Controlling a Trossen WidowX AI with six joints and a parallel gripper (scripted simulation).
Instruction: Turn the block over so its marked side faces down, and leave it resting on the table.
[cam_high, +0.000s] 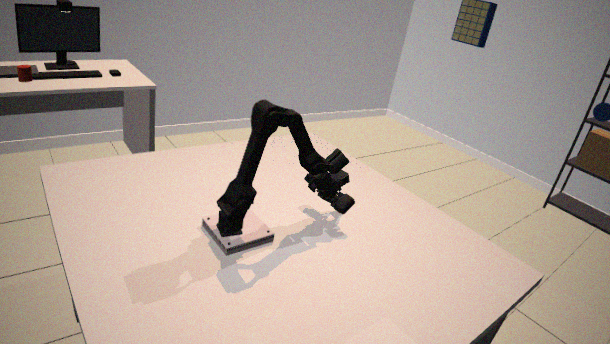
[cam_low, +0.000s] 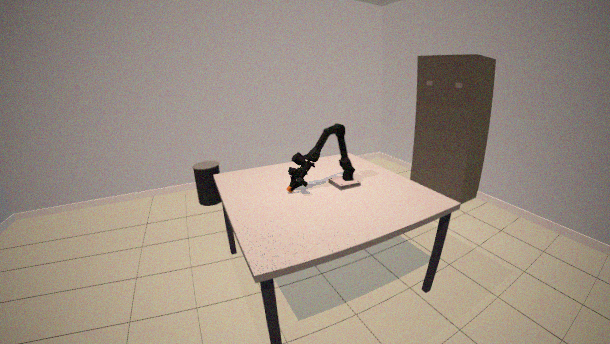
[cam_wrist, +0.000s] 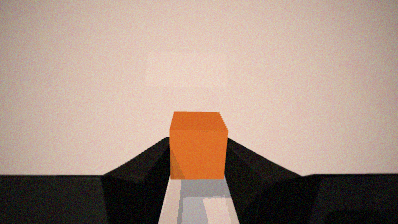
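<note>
Right now the orange block is right at my gripper tip.
</note>
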